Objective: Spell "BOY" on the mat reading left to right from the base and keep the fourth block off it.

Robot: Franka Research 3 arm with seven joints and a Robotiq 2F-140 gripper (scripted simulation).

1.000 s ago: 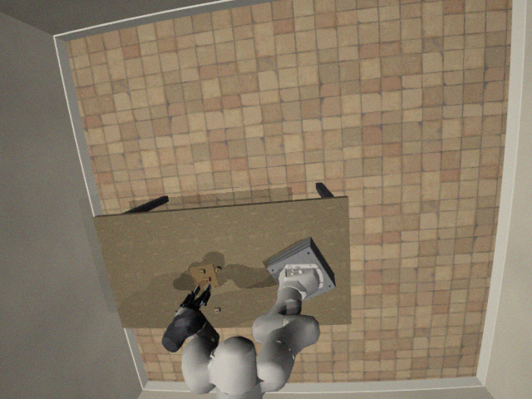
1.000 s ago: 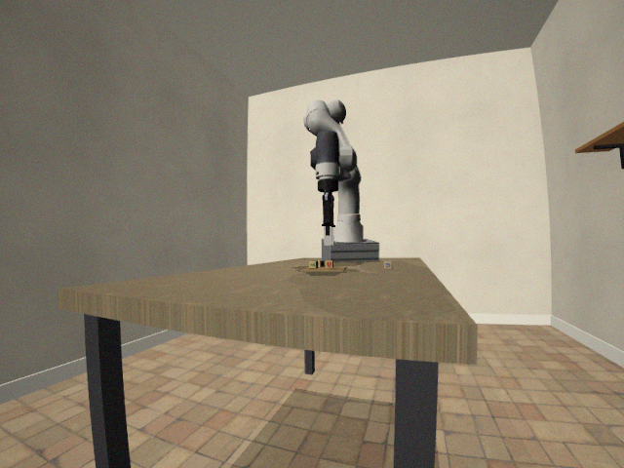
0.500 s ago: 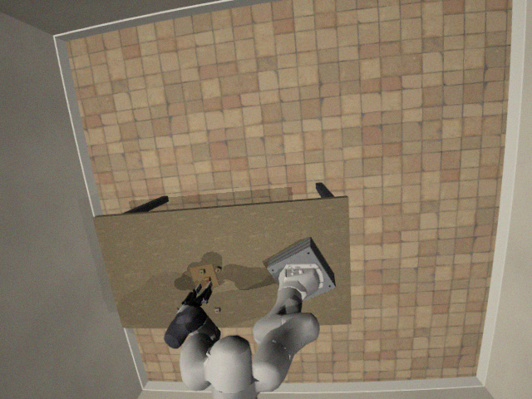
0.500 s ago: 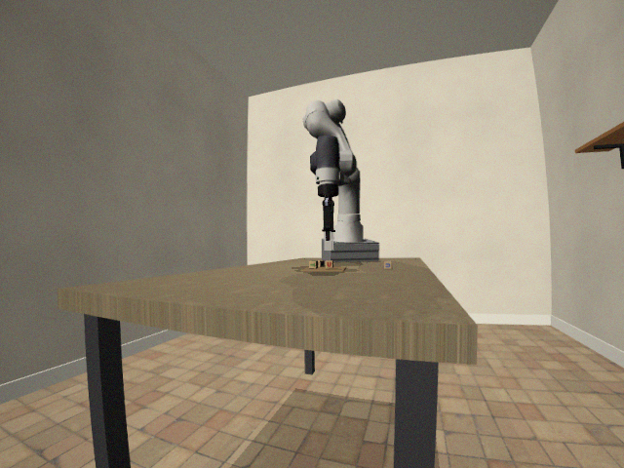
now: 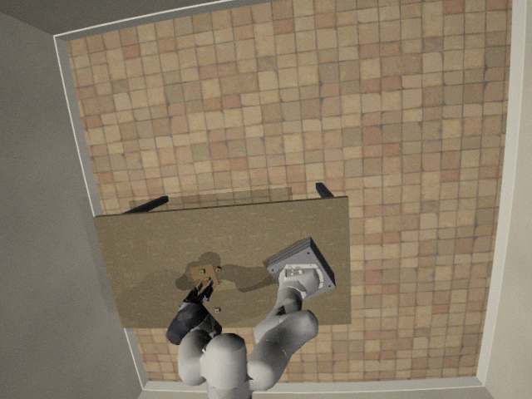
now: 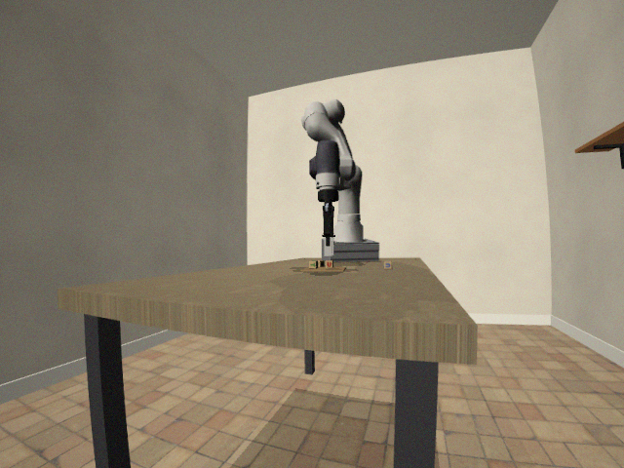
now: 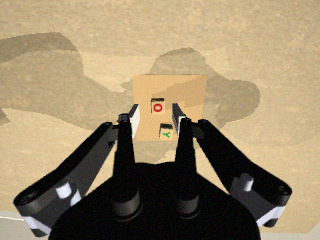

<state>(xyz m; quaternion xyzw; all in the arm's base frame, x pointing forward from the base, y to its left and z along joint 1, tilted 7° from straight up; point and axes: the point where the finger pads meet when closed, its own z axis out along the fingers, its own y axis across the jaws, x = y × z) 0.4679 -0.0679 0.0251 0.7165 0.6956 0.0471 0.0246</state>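
Now: the tan mat 3 cm ahead of my hand, 1 cm to the right of it and 8 cm below it.
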